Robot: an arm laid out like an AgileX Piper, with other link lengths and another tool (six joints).
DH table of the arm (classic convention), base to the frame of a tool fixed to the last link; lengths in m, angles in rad. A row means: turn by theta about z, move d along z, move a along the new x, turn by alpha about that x. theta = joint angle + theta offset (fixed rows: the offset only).
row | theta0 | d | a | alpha
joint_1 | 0 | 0.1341 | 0 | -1.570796
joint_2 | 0.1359 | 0 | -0.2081 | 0
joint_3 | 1.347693 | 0 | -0.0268 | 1.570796
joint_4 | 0 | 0.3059 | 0 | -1.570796
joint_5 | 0 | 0 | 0 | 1.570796
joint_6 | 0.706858 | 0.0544 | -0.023 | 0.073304
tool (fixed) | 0 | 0.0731 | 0 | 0
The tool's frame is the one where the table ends.
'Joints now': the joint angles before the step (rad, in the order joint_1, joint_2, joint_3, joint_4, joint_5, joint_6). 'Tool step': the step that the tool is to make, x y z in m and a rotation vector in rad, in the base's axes. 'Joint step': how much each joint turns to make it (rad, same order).
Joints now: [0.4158 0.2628 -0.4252 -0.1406 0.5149 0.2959]
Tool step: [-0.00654 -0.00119 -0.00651 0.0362 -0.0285 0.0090]
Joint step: [0.0000 -0.0802 0.0640 0.0232 -0.0247 -0.0001]
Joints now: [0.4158 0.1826 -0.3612 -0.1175 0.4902 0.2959]
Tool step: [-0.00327 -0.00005 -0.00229 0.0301 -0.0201 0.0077]
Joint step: [-0.0001 -0.0429 0.0326 0.0210 -0.0204 -0.0002]
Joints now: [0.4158 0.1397 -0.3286 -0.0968 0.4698 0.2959]
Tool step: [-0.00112 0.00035 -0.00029 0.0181 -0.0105 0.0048]
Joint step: [0.0000 -0.0155 0.0119 0.0132 -0.0134 0.0000]
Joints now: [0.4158 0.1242 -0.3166 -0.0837 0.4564 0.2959]
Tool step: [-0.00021 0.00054 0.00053 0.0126 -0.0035 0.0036]
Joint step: [0.0000 -0.0020 0.0015 0.0108 -0.0078 -0.0001]
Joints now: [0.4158 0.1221 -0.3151 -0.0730 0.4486 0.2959]
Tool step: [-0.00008 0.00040 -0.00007 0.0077 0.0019 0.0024]
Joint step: [0.0000 0.0000 0.0002 0.0082 -0.0015 -0.0001]
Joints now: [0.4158 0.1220 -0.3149 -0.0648 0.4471 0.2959]
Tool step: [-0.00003 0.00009 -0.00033 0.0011 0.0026 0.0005]
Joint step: [0.0001 0.0001 0.0001 0.0020 0.0018 0.0001]
